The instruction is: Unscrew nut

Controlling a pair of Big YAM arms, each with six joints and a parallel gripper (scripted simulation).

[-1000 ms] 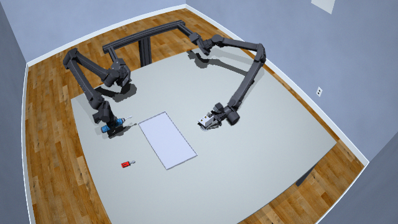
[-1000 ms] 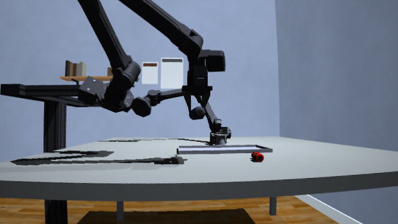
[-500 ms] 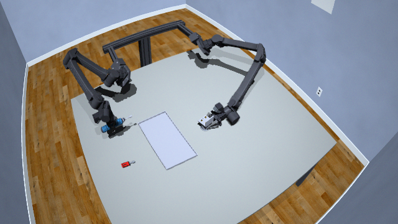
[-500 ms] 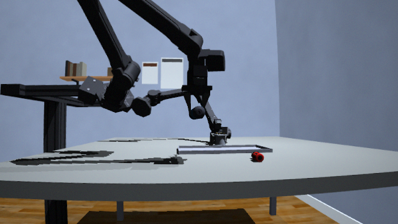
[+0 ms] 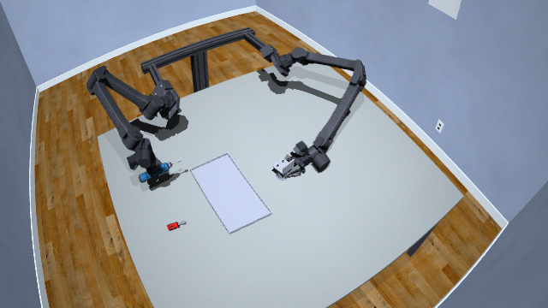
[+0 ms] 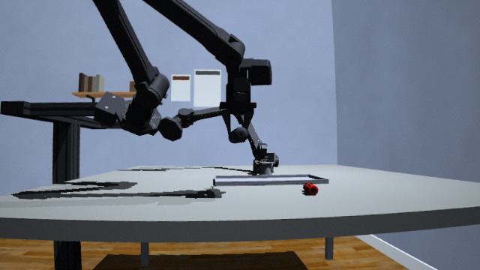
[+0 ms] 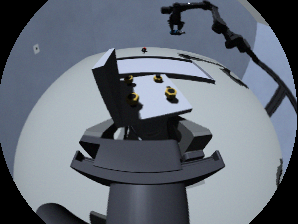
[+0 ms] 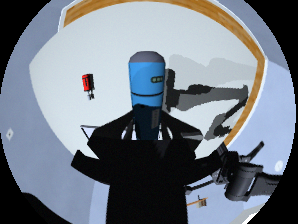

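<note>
The bracket is 5 cm above my left hand. The rest, counted from my left hand: red tool 59 cm to the right, 3 cm ahead, 1 cm below.
</note>
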